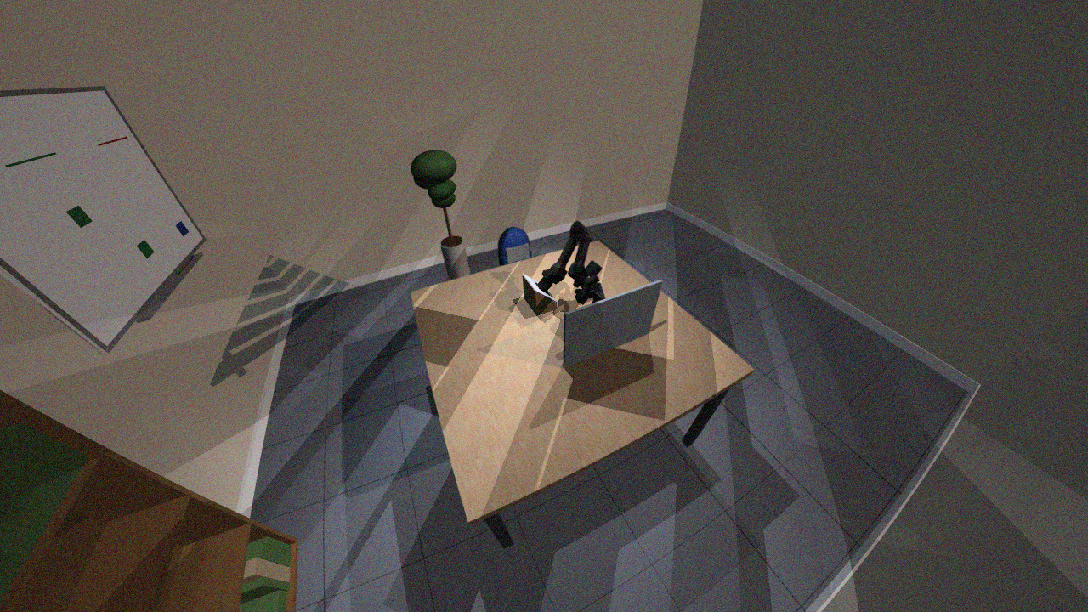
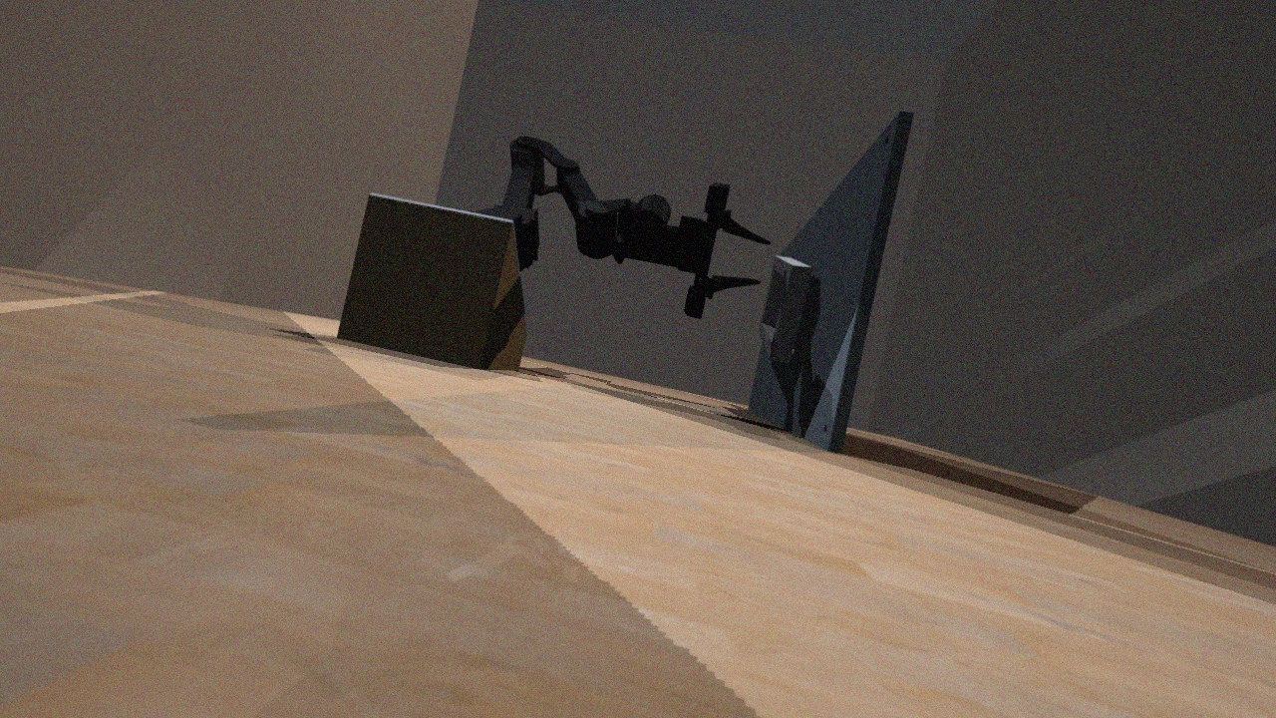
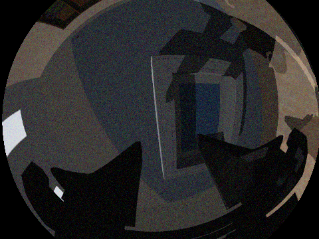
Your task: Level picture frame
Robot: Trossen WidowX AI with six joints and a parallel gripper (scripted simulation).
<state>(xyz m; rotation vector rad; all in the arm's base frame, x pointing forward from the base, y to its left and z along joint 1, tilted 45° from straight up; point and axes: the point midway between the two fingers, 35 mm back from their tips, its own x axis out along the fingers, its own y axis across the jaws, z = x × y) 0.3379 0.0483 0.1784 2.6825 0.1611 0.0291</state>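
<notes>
My gripper tip is 5 cm above the picture frame, 4 cm short of it and 2 cm to the right of it. Round my gripper tip: wall panel (7 cm below, 6 cm ahead).
</notes>
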